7 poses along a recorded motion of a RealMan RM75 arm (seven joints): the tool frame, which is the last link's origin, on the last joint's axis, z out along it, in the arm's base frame.
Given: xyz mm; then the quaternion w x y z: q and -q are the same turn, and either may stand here.
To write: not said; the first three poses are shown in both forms.
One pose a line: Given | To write
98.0, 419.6, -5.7, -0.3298, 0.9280, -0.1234, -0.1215 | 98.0, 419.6, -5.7, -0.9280, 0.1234, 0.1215, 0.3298
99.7, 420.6, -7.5, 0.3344, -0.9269, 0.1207, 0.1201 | 99.7, 420.6, -7.5, -0.9269, 0.1207, 0.1201, 0.3344
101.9, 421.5, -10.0, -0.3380, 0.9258, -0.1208, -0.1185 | 101.9, 421.5, -10.0, -0.9258, 0.1208, 0.1185, 0.3380
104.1, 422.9, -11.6, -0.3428, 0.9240, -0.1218, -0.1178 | 104.1, 422.9, -11.6, -0.9240, 0.1218, 0.1178, 0.3428
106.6, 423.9, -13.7, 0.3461, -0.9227, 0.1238, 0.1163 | 106.6, 423.9, -13.7, -0.9227, 0.1238, 0.1163, 0.3461
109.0, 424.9, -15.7, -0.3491, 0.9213, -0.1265, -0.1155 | 109.0, 424.9, -15.7, -0.9213, 0.1265, 0.1155, 0.3491
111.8, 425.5, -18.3, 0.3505, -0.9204, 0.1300, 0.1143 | 111.8, 425.5, -18.3, -0.9204, 0.1300, 0.1143, 0.3505
